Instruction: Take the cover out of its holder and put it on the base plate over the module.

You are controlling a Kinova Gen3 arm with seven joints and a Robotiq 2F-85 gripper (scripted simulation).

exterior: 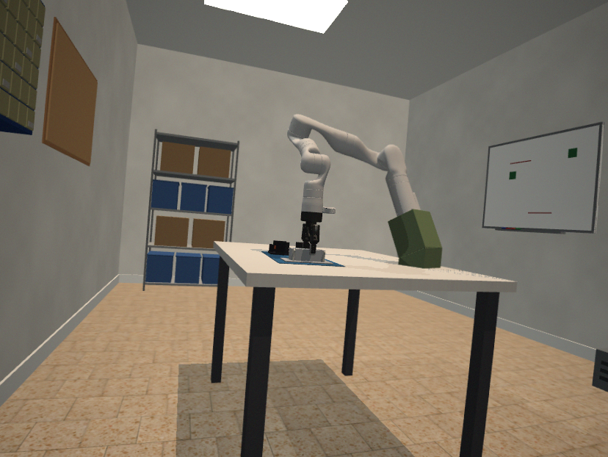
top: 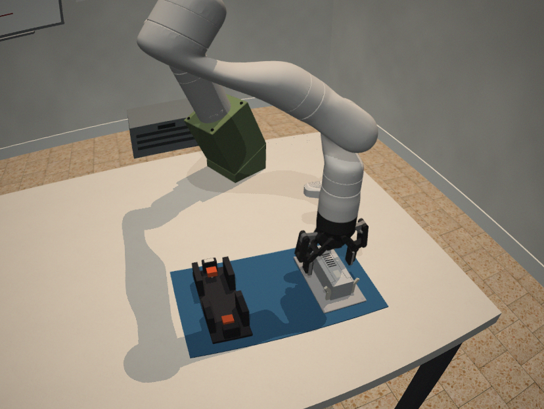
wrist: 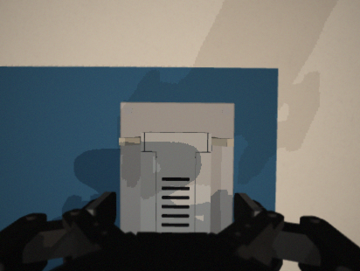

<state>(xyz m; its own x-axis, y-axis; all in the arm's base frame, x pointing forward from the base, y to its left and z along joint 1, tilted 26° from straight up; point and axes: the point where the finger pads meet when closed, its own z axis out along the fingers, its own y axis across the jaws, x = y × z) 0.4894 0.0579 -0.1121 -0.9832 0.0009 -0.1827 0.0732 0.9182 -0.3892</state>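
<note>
Now: the grey cover 1 cm ahead of my hand and 1 cm below it.
</note>
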